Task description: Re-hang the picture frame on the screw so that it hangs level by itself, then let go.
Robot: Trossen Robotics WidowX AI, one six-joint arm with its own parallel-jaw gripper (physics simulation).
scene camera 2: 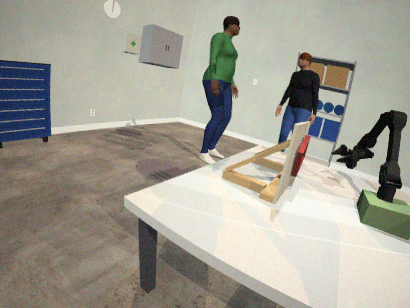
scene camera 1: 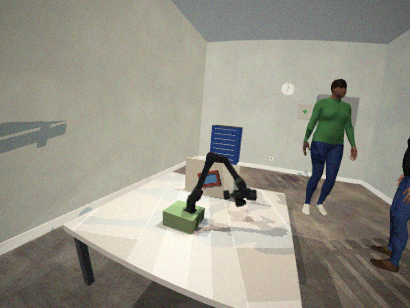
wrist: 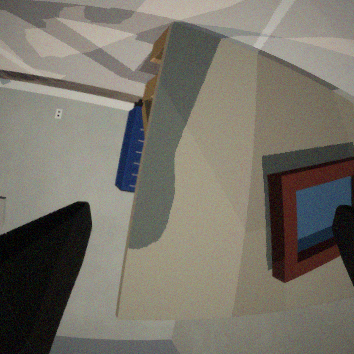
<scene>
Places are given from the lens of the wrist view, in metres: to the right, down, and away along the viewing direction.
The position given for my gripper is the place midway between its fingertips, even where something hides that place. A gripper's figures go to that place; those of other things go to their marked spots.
my gripper (wrist: 218, 217): 0.01, 0.01, 0.10
picture frame (wrist: 302, 201): 0.15, 0.03, 0.34
beige upright board (wrist: 198, 245): 0.02, 0.07, 0.30
The marked spots on the beige upright board and the picture frame are 0.14 m apart.
</scene>
